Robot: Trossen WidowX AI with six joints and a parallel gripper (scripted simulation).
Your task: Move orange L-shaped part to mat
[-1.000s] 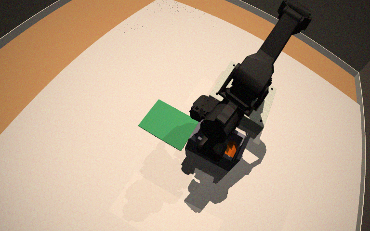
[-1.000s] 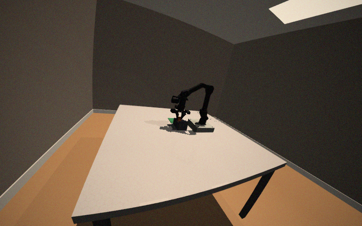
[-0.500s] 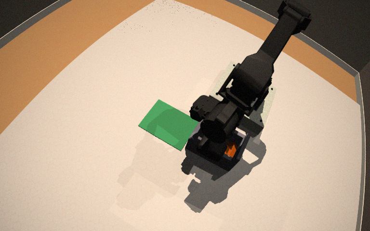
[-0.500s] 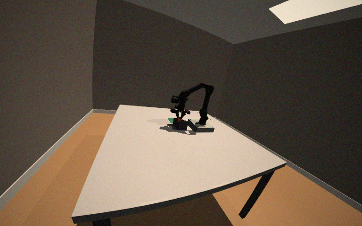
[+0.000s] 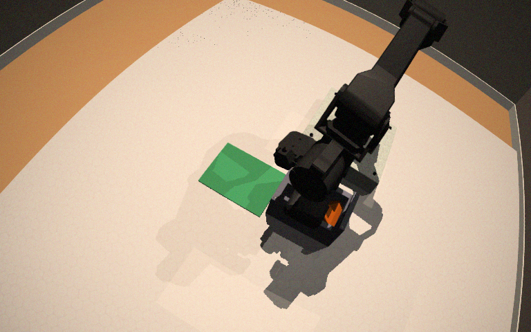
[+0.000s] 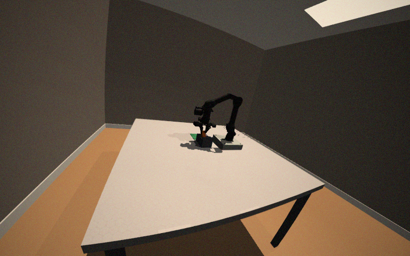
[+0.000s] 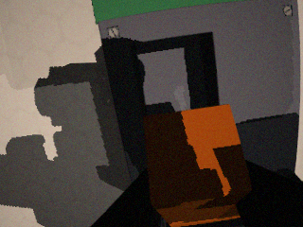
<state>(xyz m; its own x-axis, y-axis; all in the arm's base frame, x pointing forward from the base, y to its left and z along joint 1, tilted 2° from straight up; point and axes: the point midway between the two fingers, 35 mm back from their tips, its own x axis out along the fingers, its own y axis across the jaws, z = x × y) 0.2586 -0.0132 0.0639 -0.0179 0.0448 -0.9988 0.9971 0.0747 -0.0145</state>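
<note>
My gripper tip is 15 cm to the left of the green mat and 10 cm above it. The rest, counted from my gripper tip: orange L-shaped part (3 cm to the left, 3 cm below, 2 cm behind).
</note>
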